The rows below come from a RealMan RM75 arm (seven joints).
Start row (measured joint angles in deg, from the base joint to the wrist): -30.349 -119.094 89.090 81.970 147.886 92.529 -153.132
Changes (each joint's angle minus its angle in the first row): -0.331 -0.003 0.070 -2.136 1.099 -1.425 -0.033; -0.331 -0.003 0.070 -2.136 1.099 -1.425 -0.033; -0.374 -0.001 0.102 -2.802 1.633 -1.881 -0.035; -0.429 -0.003 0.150 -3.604 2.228 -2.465 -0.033; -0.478 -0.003 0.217 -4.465 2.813 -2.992 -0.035; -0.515 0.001 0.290 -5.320 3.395 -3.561 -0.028; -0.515 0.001 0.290 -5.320 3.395 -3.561 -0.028; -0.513 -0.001 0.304 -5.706 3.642 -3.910 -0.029; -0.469 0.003 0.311 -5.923 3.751 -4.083 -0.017; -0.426 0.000 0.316 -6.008 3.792 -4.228 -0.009; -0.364 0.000 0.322 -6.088 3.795 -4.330 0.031
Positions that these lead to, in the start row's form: -30.680 -119.097 89.160 79.834 148.985 91.104 -153.165; -30.680 -119.097 89.160 79.834 148.985 91.104 -153.165; -30.723 -119.095 89.192 79.168 149.519 90.648 -153.167; -30.778 -119.097 89.240 78.366 150.114 90.064 -153.165; -30.827 -119.097 89.307 77.505 150.699 89.537 -153.167; -30.864 -119.093 89.380 76.650 151.281 88.968 -153.160; -30.864 -119.093 89.380 76.650 151.281 88.968 -153.160; -30.862 -119.095 89.394 76.264 151.528 88.619 -153.161; -30.818 -119.091 89.401 76.047 151.637 88.446 -153.149; -30.775 -119.094 89.406 75.962 151.678 88.301 -153.141; -30.713 -119.094 89.412 75.882 151.681 88.199 -153.101
